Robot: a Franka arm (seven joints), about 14 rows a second.
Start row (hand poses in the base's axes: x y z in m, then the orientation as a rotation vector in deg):
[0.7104 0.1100 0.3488 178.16 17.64 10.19]
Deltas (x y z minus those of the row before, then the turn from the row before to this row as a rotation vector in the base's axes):
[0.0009 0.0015 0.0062 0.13 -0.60 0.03]
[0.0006 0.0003 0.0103 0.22 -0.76 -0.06]
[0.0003 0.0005 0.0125 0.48 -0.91 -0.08]
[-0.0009 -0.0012 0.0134 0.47 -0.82 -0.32]
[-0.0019 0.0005 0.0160 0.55 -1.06 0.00]
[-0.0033 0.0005 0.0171 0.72 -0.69 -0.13]
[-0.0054 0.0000 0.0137 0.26 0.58 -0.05]
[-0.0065 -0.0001 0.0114 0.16 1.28 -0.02]
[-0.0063 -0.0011 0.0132 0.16 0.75 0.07]
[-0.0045 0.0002 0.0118 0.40 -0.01 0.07]
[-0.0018 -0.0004 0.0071 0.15 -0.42 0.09]
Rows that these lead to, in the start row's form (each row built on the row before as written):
[0.7113 0.1115 0.3550 178.17 17.68 11.15]
[0.7119 0.1118 0.3653 178.24 17.57 12.37]
[0.7122 0.1123 0.3778 178.53 17.42 13.89]
[0.7113 0.1111 0.3912 -178.28 -16.84 -15.22]
[0.7094 0.1116 0.4072 -177.69 -16.73 -16.91]
[0.7061 0.1121 0.4243 -176.97 -16.37 -18.02]
[0.7007 0.1121 0.4380 -176.76 -16.21 -17.13]
[0.6942 0.1120 0.4494 -176.68 -16.10 -15.15]
[0.6879 0.1109 0.4626 -176.54 -16.15 -14.00]
[0.6834 0.1111 0.4744 -176.13 -16.17 -14.04]
[0.6816 0.1107 0.4815 -175.95 -16.29 -14.69]

